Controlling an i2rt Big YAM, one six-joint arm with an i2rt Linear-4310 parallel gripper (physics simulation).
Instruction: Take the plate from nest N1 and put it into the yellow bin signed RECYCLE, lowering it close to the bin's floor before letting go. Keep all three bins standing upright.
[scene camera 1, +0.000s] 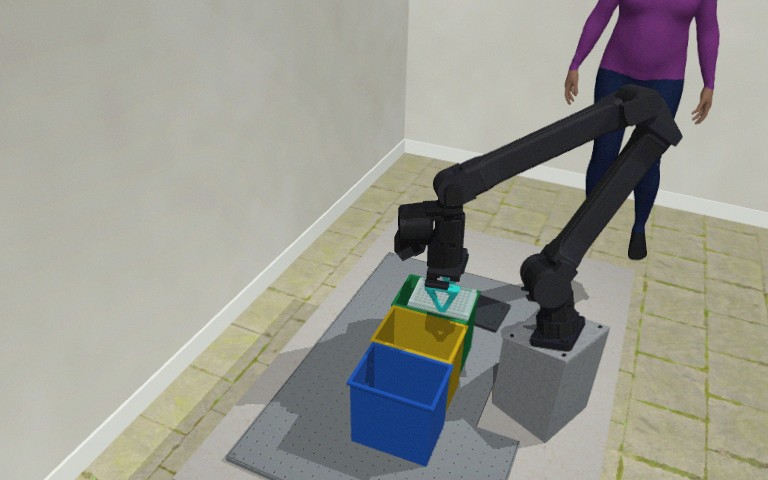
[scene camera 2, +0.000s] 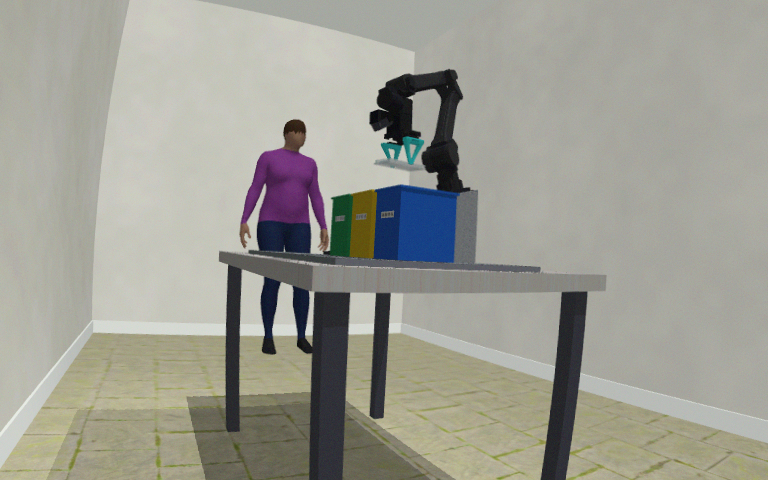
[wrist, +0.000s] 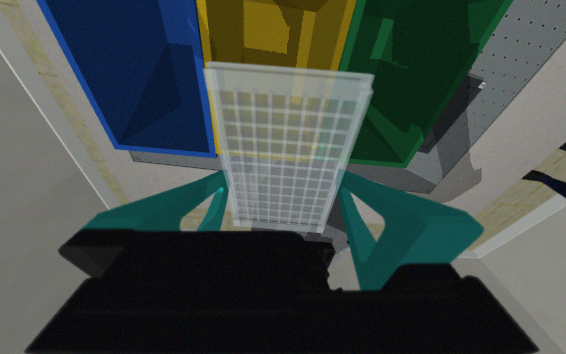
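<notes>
A clear gridded plate hangs roughly level between the two teal fingers of my gripper, which is shut on its long sides. In scene camera 2 it is well above the bin rims. In the wrist view it overlaps the near part of the yellow bin and the green bin's edge. The yellow bin stands upright between the blue bin and the green bin, both upright. The signs are too small to read.
A dark flat pad lies beside the green bin; its label is not readable. The bins stand on a perforated board. The arm's grey pedestal stands close beside them. A person stands behind the table.
</notes>
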